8 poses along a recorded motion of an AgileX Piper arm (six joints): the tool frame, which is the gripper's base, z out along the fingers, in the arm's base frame.
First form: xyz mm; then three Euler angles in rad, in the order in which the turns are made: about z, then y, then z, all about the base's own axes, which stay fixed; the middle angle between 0 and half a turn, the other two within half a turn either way.
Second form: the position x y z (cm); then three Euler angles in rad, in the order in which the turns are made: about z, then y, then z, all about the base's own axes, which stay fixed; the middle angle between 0 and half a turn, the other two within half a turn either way. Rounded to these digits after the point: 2 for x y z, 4 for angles.
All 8 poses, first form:
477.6 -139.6 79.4 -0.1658 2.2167 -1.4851
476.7 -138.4 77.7 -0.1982 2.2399 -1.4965
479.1 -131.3 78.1 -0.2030 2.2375 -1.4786
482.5 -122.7 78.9 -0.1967 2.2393 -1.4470
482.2 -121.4 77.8 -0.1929 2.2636 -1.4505
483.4 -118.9 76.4 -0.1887 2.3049 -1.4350
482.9 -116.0 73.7 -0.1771 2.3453 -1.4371
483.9 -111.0 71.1 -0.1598 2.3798 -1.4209
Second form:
47.76 -13.96 7.94 -0.1658 2.2167 -1.4851
47.67 -13.84 7.77 -0.1982 2.2399 -1.4965
47.91 -13.13 7.81 -0.2030 2.2375 -1.4786
48.25 -12.27 7.89 -0.1967 2.2393 -1.4470
48.22 -12.14 7.78 -0.1929 2.2636 -1.4505
48.34 -11.89 7.64 -0.1887 2.3049 -1.4350
48.29 -11.60 7.37 -0.1771 2.3453 -1.4371
48.39 -11.10 7.11 -0.1598 2.3798 -1.4209

